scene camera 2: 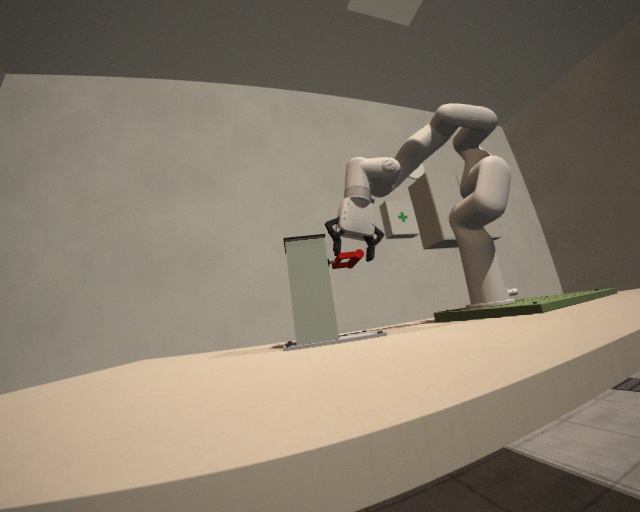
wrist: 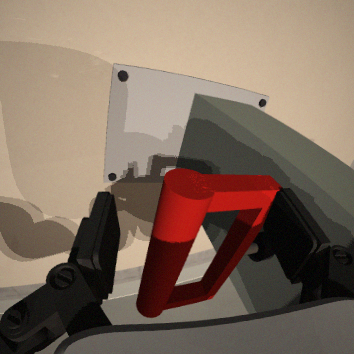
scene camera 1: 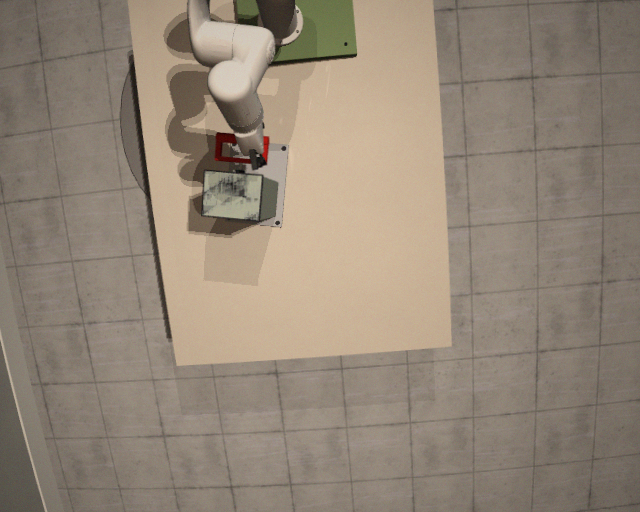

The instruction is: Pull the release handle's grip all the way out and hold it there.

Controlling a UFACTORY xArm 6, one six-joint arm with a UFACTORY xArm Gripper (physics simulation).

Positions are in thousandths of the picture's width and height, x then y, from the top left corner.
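Observation:
Grey base plate (scene camera 1: 432, 331) visible, likewise in the wrist view, the plate (wrist: 419, 309). My gripper (scene camera 2: 552, 503) appears also in scene camera 1, gripper (scene camera 1: 405, 286), and in the wrist view, gripper (wrist: 555, 595).

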